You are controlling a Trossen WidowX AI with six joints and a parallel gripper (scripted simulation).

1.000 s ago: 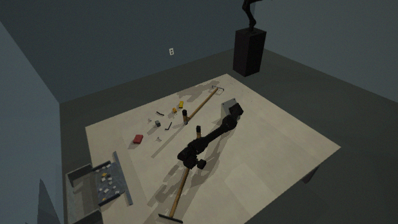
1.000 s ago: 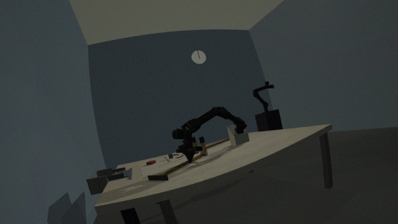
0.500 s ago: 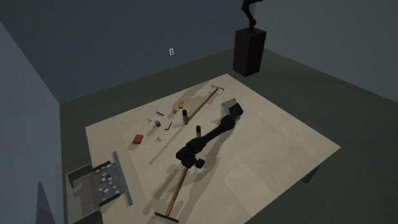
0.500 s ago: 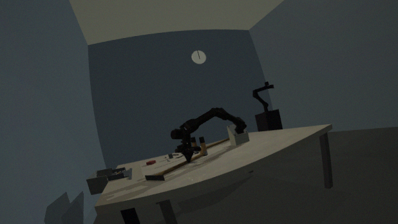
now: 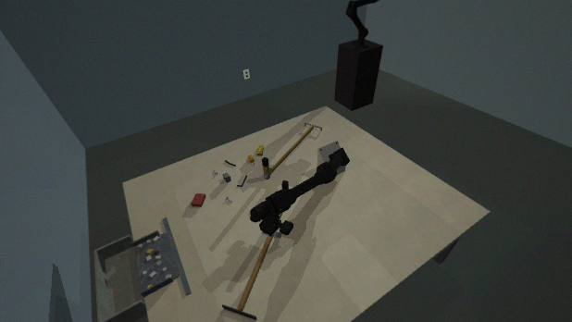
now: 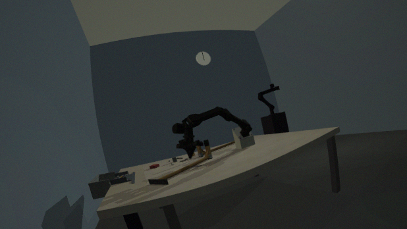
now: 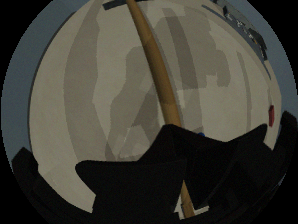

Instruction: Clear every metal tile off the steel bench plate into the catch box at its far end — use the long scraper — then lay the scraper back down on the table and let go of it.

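Right now the long scraper is 20 mm ahead of my gripper tip and 10 mm below it. Also, from my gripper tip: black hex key: 440 mm to the right, 70 mm below, 30 mm behind; blue piece: 60 mm below, 50 mm to the right, 20 mm behind; red block: 440 mm to the right, 220 mm ahead, 60 mm below.
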